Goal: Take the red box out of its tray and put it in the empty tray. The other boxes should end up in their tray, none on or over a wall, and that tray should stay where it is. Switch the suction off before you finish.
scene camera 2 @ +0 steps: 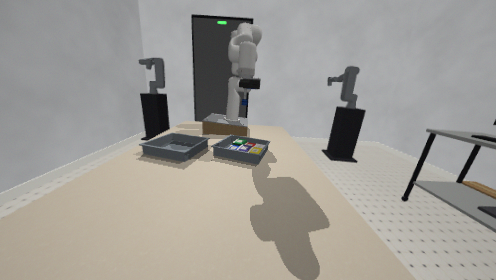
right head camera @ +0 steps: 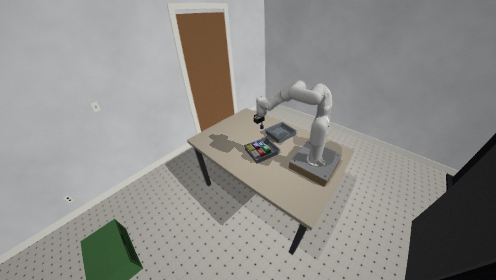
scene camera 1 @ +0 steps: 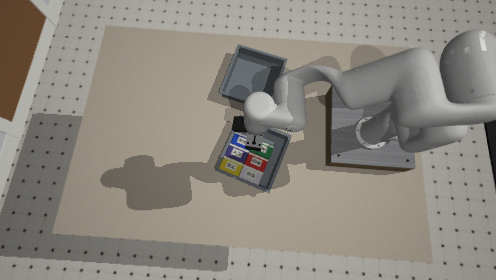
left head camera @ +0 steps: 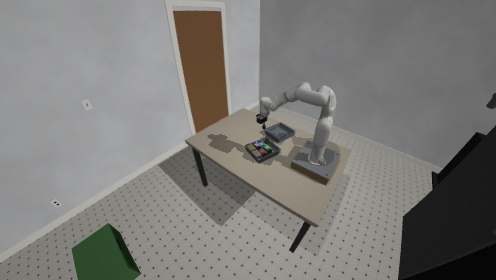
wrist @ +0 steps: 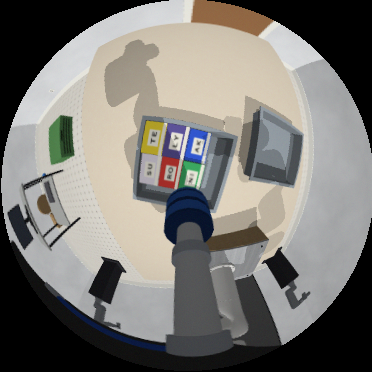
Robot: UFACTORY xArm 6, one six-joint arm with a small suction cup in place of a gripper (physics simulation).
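My suction cup is open, with no box on it, and hangs above the filled tray. The red box, marked RO, lies in that tray between the white box and the green box. The yellow box, purple box and blue box form the other row. The arm covers parts of the blue and green boxes in scene camera 1. The empty tray stands apart.
The filled tray has an unoccupied strip inside, beside the blue and green boxes. The arm's base block stands on the table. The arm reaches over the table between the base and the trays.
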